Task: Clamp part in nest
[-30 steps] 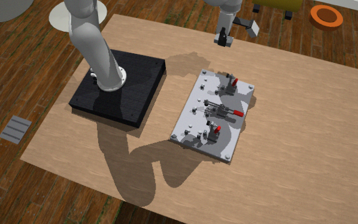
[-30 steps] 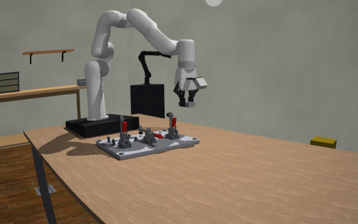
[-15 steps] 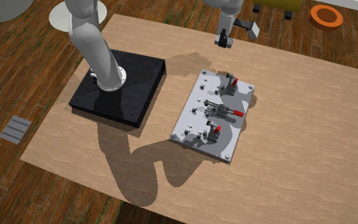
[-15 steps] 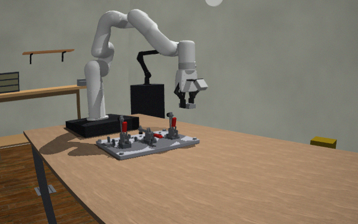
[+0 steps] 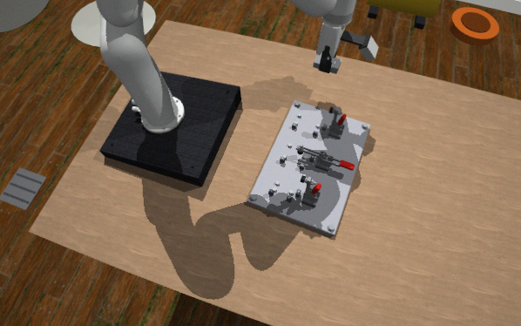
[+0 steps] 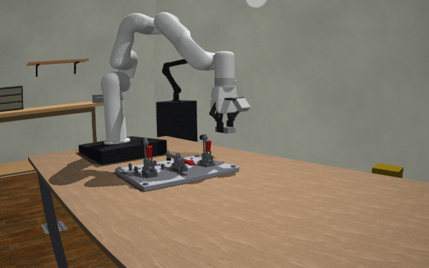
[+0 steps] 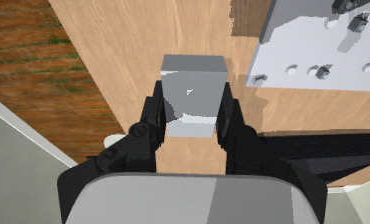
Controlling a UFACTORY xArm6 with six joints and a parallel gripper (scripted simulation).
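Now: hand 30 mm short of the clamp, 380 mm to the left of it and 60 mm above it. Round my hand: fixture plate 20 mm ahead, 260 mm to the right, 120 mm below; grey block 10 mm below.
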